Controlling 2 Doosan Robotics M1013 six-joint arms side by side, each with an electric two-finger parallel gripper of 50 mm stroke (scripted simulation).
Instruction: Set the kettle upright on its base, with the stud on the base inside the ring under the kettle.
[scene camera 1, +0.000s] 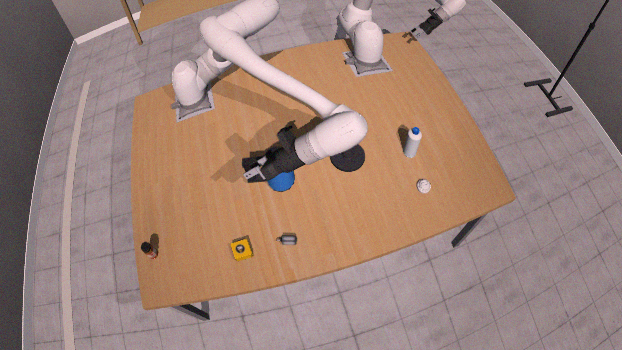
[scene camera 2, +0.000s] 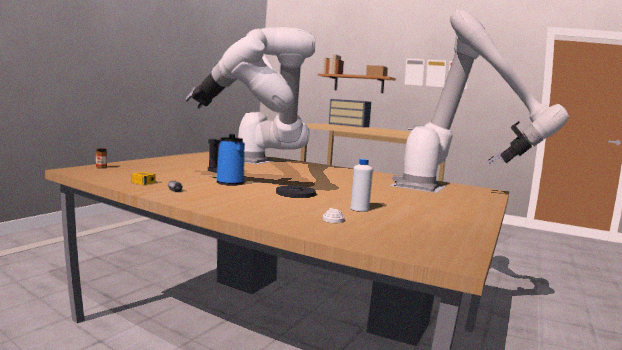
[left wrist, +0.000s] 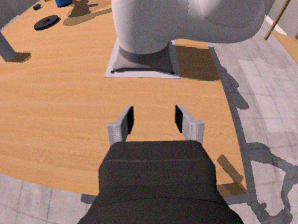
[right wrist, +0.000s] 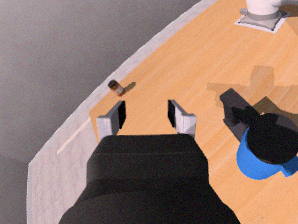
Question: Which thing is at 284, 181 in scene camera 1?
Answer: A blue kettle.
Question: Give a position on a white bottle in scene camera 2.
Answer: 362, 173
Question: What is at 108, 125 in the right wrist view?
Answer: The right gripper.
